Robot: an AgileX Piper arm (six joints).
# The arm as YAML. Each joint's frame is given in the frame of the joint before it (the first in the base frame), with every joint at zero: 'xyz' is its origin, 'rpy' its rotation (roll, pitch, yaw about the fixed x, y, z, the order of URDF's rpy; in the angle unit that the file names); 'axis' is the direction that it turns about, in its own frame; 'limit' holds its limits. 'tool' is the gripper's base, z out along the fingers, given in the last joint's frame.
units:
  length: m
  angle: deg
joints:
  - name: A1
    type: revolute
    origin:
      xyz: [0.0, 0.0, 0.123]
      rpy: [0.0, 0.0, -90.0]
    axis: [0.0, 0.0, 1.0]
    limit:
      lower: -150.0
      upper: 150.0
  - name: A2
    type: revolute
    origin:
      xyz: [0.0, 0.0, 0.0]
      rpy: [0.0, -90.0, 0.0]
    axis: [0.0, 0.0, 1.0]
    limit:
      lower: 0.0
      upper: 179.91
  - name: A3
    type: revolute
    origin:
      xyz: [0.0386, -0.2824, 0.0]
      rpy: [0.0, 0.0, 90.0]
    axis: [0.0, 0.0, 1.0]
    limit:
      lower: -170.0
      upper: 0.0
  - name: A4
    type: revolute
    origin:
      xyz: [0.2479, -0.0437, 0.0]
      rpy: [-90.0, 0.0, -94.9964]
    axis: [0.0, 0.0, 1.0]
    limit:
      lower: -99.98
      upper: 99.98
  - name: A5
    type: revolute
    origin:
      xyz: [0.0, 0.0, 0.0]
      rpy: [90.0, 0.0, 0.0]
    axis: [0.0, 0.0, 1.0]
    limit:
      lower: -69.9
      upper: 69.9
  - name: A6
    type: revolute
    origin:
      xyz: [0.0, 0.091, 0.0]
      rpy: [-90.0, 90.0, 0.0]
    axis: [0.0, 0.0, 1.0]
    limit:
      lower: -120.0
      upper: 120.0
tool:
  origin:
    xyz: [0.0, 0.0, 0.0]
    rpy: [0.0, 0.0, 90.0]
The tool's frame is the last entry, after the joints.
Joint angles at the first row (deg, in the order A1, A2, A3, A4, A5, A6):
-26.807, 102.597, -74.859, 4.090, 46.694, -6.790
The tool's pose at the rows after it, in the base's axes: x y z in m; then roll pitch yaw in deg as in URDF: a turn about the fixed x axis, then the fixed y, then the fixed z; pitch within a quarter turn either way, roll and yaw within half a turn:
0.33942 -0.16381 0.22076 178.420 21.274 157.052
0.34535 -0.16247 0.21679 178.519 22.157 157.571
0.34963 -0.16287 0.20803 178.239 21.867 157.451
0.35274 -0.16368 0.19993 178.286 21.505 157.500
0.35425 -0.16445 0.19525 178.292 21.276 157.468
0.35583 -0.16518 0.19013 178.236 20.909 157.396
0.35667 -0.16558 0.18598 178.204 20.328 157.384
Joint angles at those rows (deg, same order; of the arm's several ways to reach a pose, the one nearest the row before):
-26.450, 104.067, -75.052, 4.035, 44.905, -6.127
-25.855, 105.023, -75.363, 4.036, 43.368, -6.113
-25.666, 106.470, -75.420, 4.342, 42.279, -6.112
-25.555, 107.747, -75.420, 4.287, 41.357, -6.066
-25.554, 108.477, -75.419, 4.286, 40.853, -6.064
-25.554, 109.292, -75.467, 4.340, 40.454, -6.064
-25.554, 109.937, -75.526, 4.340, 40.449, -6.063

